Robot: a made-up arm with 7 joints. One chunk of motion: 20 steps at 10 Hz.
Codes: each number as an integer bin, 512 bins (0 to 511) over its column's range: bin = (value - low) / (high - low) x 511, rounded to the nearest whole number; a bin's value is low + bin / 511 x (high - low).
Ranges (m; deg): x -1.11..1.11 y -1.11..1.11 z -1.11..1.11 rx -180..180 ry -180..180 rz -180..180
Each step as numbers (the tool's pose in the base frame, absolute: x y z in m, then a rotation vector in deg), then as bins.
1 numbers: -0.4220 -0.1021 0.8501 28.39 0.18 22.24
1 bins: 158 232 451 296 256 287
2 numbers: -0.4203 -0.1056 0.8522 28.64 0.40 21.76
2 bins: 159 231 452 296 256 286
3 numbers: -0.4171 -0.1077 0.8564 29.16 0.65 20.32
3 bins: 159 231 453 297 256 284
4 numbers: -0.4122 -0.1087 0.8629 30.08 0.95 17.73
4 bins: 161 230 454 298 257 281
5 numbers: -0.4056 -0.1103 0.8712 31.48 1.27 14.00
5 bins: 162 230 456 300 257 275
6 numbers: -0.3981 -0.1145 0.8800 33.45 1.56 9.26
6 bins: 164 229 458 303 258 269
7 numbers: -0.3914 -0.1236 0.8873 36.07 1.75 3.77
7 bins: 165 227 460 307 258 261
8 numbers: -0.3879 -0.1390 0.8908 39.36 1.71 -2.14
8 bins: 166 224 461 311 258 252
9 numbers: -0.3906 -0.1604 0.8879 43.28 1.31 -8.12
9 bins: 166 219 460 317 257 244
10 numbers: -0.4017 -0.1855 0.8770 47.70 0.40 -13.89
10 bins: 163 213 457 323 256 236
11 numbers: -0.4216 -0.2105 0.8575 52.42 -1.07 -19.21
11 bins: 158 207 453 330 254 228
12 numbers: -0.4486 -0.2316 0.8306 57.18 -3.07 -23.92
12 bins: 152 202 447 337 251 222
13 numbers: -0.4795 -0.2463 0.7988 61.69 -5.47 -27.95
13 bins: 145 199 439 343 248 216
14 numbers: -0.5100 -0.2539 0.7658 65.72 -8.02 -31.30
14 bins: 138 197 432 349 244 211
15 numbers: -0.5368 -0.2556 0.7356 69.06 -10.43 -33.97
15 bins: 132 197 425 354 241 207
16 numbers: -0.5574 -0.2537 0.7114 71.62 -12.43 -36.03
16 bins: 127 197 419 357 238 204
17 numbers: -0.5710 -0.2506 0.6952 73.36 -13.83 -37.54
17 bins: 124 198 416 360 236 202
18 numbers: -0.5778 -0.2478 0.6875 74.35 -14.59 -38.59
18 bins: 123 198 414 361 235 201
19 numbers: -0.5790 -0.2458 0.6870 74.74 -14.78 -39.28
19 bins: 122 199 414 362 235 200
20 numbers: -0.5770 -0.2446 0.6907 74.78 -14.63 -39.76
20 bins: 123 199 414 362 235 199
